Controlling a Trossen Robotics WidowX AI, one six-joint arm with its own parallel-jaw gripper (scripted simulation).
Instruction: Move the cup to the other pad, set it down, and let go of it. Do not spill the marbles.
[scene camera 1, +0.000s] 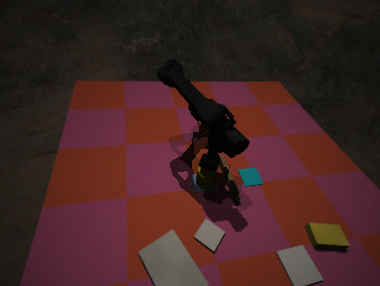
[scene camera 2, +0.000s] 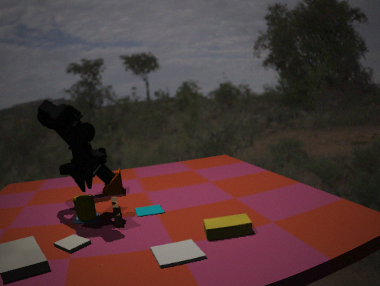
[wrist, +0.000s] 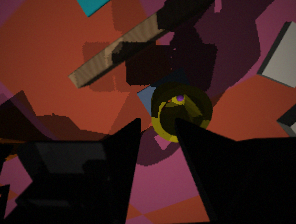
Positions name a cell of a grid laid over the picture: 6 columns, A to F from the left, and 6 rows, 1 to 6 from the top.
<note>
I see my gripper (scene camera 2: B4).
My gripper is seen too in the wrist view (wrist: D4).
</note>
